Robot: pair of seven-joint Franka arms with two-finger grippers.
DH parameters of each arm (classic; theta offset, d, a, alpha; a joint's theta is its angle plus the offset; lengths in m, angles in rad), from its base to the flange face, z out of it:
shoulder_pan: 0 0.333 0 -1.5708
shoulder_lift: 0 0 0 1.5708
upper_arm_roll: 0 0.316 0.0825 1.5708
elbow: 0 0 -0.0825 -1.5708
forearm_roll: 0 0.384 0 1.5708
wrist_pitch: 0 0 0.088 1.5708
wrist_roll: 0 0.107 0 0
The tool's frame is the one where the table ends.
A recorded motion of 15 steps. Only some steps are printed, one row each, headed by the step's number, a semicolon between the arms.
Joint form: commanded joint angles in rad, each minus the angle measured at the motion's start. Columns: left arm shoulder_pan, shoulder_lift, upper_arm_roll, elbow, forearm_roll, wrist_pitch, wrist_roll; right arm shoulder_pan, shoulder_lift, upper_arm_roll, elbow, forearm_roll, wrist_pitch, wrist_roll.
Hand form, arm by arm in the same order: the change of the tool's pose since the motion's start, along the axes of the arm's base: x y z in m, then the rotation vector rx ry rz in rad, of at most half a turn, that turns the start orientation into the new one. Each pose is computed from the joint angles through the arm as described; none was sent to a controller.
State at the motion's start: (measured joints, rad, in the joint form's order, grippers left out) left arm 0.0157 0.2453 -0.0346 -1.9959 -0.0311 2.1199 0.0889; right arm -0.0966 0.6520 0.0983 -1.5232 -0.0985 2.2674 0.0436
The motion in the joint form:
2: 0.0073 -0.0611 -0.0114 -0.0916 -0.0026 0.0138 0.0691; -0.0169 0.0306 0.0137 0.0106 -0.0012 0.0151 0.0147
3: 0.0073 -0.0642 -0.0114 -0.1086 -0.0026 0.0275 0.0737; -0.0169 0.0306 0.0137 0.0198 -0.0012 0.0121 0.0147
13: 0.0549 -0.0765 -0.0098 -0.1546 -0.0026 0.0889 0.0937; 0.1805 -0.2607 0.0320 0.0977 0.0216 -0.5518 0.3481
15: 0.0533 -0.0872 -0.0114 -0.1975 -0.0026 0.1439 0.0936; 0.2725 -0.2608 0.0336 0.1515 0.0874 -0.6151 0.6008
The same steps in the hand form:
2: -0.0253 -0.0021 -0.0028 -0.0104 0.0144 -0.0710; 0.0025 -0.0041 -0.0151 0.0123 0.0037 -0.0205
3: -0.0288 -0.0020 -0.0072 -0.0105 0.0145 -0.0752; 0.0045 -0.0045 -0.0112 0.0121 -0.0025 -0.0212
13: -0.0358 0.0253 -0.0150 -0.0099 -0.0140 -0.0444; -0.0631 0.1346 0.1795 -0.0275 0.1806 -0.1680
15: -0.0430 0.0235 -0.0226 -0.0073 -0.0367 -0.0461; -0.0798 0.1996 0.2000 0.0204 0.2065 -0.3384

